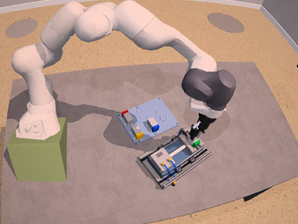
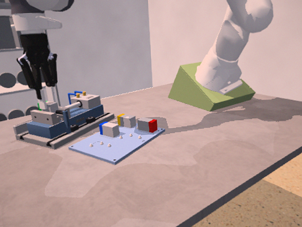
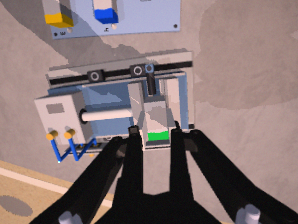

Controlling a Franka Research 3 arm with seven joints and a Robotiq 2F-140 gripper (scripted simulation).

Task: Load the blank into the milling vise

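My gripper is now 60 mm above the fixed jaw, 20 mm to the right of it and 20 mm short of it. Round my hand: blue-ended blank: 150 mm behind, 140 mm to the left, 110 mm below; green-ended blank: 40 mm below; black work stop rod: 50 mm below, 40 mm to the left, 30 mm behind.
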